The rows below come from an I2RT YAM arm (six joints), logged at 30 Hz.
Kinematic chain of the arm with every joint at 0, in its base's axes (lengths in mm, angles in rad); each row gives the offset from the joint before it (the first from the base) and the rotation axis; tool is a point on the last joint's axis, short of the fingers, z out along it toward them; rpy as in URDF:
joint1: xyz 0 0 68 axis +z
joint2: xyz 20 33.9 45.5 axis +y
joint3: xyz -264 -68.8 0 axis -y
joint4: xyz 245 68.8 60 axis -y
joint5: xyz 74 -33.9 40.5 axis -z
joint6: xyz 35.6 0 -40.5 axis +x
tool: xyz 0 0 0 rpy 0 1.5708 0
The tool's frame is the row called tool.
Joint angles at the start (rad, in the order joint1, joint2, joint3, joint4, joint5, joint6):
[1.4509 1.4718 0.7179 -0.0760 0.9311 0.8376]
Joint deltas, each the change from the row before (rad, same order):
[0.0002 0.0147 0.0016 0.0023 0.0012 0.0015]
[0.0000 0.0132 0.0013 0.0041 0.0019 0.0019]
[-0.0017 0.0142 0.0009 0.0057 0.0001 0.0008]
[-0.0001 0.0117 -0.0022 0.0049 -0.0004 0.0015]
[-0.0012 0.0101 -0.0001 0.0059 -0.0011 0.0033]
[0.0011 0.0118 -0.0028 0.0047 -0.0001 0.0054]
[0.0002 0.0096 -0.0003 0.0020 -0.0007 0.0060]
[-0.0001 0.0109 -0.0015 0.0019 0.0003 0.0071]
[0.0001 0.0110 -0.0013 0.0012 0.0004 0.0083]
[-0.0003 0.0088 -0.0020 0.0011 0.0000 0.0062]
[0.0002 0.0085 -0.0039 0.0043 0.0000 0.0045]
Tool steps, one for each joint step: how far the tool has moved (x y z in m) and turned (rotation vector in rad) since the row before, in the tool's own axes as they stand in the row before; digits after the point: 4 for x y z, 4 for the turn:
[0.0027 0.0010 0.0020 0.0054 0.0034 -0.0073]
[0.0023 0.0010 0.0018 0.0047 0.0017 -0.0044]
[0.0024 0.0008 0.0023 0.0049 0.0028 -0.0046]
[0.0029 0.0002 0.0018 0.0038 0.0039 -0.0057]
[0.0018 0.0006 0.0017 0.0022 0.0024 0.0004]
[0.0033 0.0002 0.0015 0.0034 0.0041 -0.0031]
[0.0022 0.0004 0.0013 0.0029 0.0036 -0.0004]
[0.0027 0.0000 0.0016 0.0050 0.0038 -0.0013]
[0.0028 0.0000 0.0016 0.0052 0.0040 -0.0007]
[0.0024 -0.0002 0.0014 0.0047 0.0037 -0.0014]
[0.0027 -0.0004 0.0013 0.0035 0.0031 -0.0021]

